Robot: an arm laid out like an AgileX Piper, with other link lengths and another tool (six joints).
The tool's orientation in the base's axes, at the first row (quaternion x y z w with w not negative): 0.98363, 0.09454, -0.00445, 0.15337
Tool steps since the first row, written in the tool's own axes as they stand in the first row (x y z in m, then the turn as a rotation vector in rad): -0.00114, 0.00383, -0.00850, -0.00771, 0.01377, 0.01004; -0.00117, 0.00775, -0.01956, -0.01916, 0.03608, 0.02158; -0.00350, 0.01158, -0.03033, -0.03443, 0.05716, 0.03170; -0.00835, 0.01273, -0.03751, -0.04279, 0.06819, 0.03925; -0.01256, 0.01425, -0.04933, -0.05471, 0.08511, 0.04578; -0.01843, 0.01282, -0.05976, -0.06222, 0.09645, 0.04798
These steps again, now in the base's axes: -0.00057, -0.00122, 0.00930, -0.00479, -0.01734, -0.00513; -0.00009, -0.00154, 0.02101, -0.01162, -0.04380, -0.00899; -0.00188, -0.00230, 0.03252, -0.02246, -0.06940, -0.01171; -0.00657, -0.00210, 0.03989, -0.02845, -0.08354, -0.01527; -0.01066, -0.00072, 0.05177, -0.03686, -0.10354, -0.01595; -0.01691, 0.00269, 0.06150, -0.04206, -0.11619, -0.01435
